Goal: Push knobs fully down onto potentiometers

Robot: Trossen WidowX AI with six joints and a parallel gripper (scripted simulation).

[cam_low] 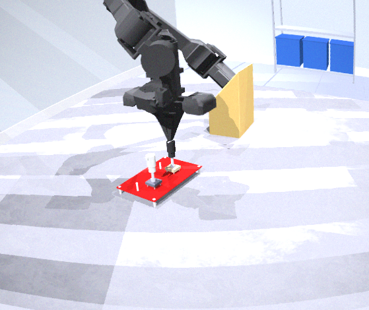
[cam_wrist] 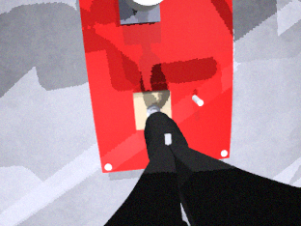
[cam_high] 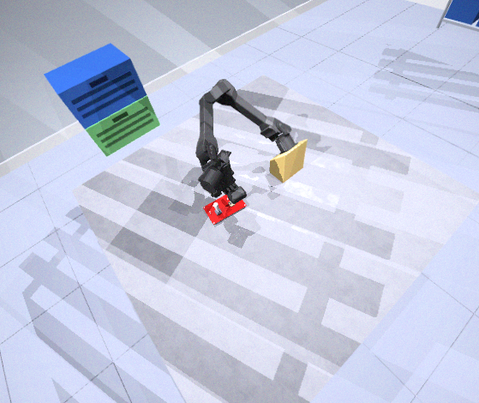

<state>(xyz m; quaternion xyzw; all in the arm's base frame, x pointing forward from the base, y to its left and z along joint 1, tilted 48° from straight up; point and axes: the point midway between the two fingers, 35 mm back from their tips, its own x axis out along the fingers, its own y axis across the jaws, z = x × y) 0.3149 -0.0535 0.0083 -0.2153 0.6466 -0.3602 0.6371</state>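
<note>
My gripper tip is 40 mm above the potentiometer.
</note>
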